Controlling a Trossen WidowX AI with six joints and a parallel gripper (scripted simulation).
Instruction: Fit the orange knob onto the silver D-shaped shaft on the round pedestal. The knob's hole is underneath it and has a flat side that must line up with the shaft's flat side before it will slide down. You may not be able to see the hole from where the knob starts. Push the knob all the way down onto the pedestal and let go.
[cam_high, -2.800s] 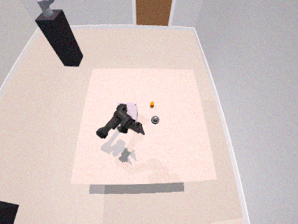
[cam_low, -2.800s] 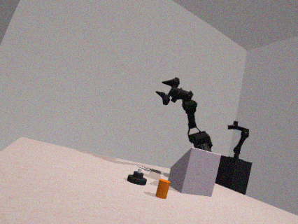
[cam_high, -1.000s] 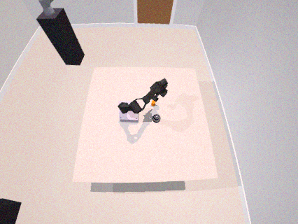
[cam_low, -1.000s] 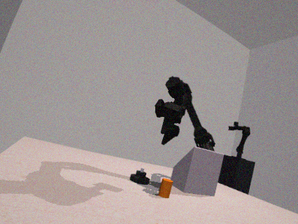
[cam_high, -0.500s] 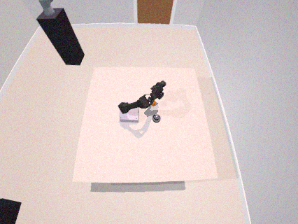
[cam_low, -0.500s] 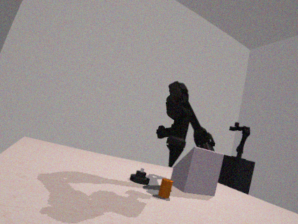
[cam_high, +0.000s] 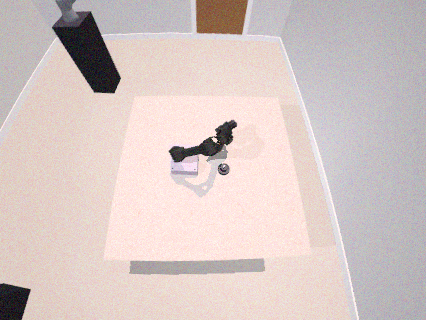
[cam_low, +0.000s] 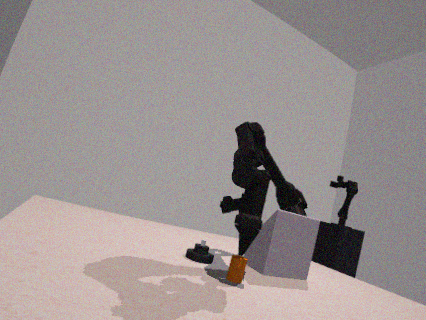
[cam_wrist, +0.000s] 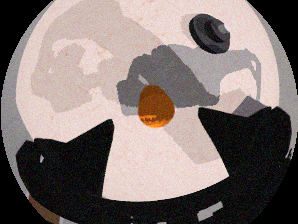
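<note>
Right now the orange knob is 3 cm below my gripper tip. From my gripper tip the other things lie so: round pedestal (4 cm ahead, 16 cm to the right, 4 cm below).
</note>
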